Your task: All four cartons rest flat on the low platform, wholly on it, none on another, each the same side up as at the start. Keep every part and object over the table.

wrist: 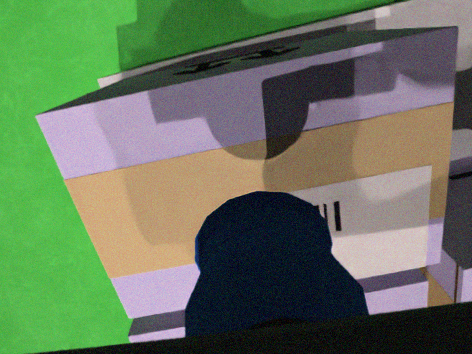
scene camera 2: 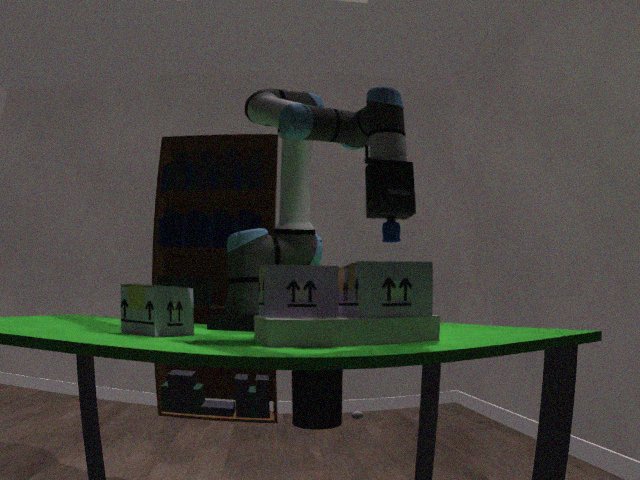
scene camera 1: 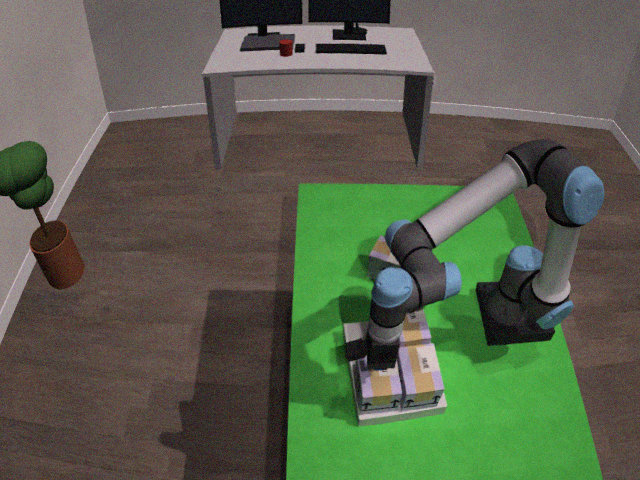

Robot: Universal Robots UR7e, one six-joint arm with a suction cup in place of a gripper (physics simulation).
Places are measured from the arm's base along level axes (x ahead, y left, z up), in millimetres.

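Where they show: end effector, tool point: (wrist: 263,253) (scene camera 2: 391,240); arm's base, origin of the base link: (scene camera 2: 251,314) (scene camera 1: 508,307).
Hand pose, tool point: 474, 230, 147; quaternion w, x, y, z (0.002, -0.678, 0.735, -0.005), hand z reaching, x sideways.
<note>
Each offset is from my tool point to the centre of the thing, as dx, dy, dz. "pt": to the spot under its first point. Level surfaces: height alone.
The suction cup (scene camera 2: 391,239) (wrist: 265,250) is off and holds nothing. It hangs a little above the front-left carton {-8, -4, -93} (scene camera 1: 379,388) (scene camera 2: 395,289) (wrist: 160,200), with a gap between them. That carton sits flat on the low platform {-71, -80, -168} (scene camera 1: 402,416) (scene camera 2: 346,332), arrows up. A front-right carton {-115, +1, -93} (scene camera 1: 422,374) stands close beside it on the platform. A third carton {-111, -160, -93} (scene camera 1: 415,330) (scene camera 2: 299,291) stands on the rear right of the platform, partly hidden by the arm in scene camera 1. The fourth carton {-136, -455, -141} (scene camera 1: 381,252) (scene camera 2: 156,310) stands upright on the green table, off the platform, partly behind the arm in scene camera 1.
The platform's rear-left corner {pt +26, -217, -143} (scene camera 1: 353,328) shows bare beside the arm's black wrist parts. The robot base (scene camera 1: 514,315) stands on the right of the green table {dz -191} (scene camera 1: 496,434) (scene camera 2: 496,341). A desk, a potted plant and a bookshelf (scene camera 2: 217,136) stand away from the table.
</note>
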